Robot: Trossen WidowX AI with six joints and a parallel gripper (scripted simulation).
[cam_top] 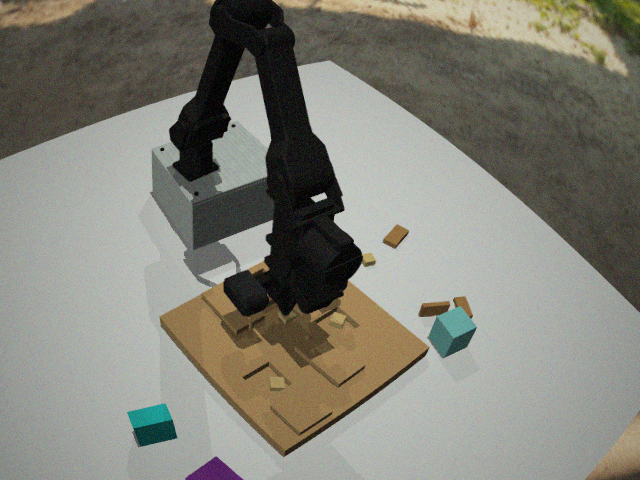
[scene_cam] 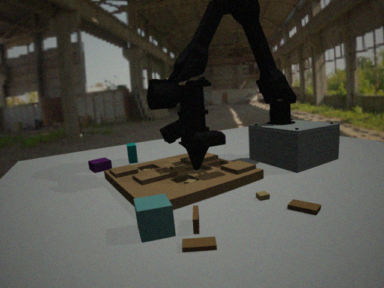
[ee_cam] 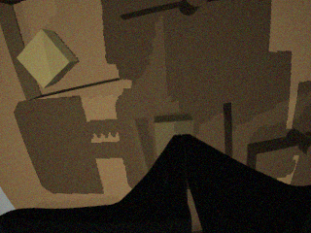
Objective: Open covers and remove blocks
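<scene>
Right now the tan puzzle board is 40 mm ahead of my gripper tip and 10 mm to the right of it. From my gripper tip the other things lie so: teal block 300 mm to the right, 60 mm ahead, 10 mm above; then brown slab 290 mm to the left, 30 mm behind, 20 mm below; then teal cube 200 mm ahead, 180 mm to the left, 10 mm above.
</scene>
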